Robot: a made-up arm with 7 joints.
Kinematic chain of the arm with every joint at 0, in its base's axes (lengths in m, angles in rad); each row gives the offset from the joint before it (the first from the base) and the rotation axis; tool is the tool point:
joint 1: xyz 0 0.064 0 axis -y
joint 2: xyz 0 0.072 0 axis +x
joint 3: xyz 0 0 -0.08 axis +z
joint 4: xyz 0 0 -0.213 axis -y
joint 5: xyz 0 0 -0.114 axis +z
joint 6: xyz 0 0 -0.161 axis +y
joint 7: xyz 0 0 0 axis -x
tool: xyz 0 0 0
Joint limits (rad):
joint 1: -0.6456..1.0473
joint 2: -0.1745..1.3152
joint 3: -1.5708..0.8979
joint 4: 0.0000..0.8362
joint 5: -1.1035..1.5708
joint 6: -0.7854..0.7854
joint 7: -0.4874..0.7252
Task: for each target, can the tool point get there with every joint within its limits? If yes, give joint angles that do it. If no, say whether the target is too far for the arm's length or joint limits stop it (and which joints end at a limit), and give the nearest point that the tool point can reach.
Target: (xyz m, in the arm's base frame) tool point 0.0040 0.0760 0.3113
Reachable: no: joint limits stop it (at a limit: joint 1, joint 2, joint 4) | nearest point 0.1215 0.6204 0.1418 | short by 0.582 m
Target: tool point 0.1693 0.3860 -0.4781
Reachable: yes | joints 0.3207 0.5477 -1.3772 0.1888 0.9690 -0.4533 0.2029
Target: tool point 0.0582 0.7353 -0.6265
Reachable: no: too far | nearest point 0.0380 0.5277 -0.4095 | short by 0.301 m
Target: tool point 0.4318 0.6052 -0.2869
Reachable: no: too far | nearest point 0.3508 0.5171 -0.2331 | short by 0.131 m
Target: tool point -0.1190 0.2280 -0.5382
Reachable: yes | joints -0.3870 0.2167 -0.2822 0.3596 -0.5160 0.2545 -0.3933
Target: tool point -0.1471 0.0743 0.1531
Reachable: no: joint limits stop it (at a limit: joint 1, joint 2, joint 3, joint 4) | nearest point -0.2615 -0.1479 -0.3472 | short by 0.559 m
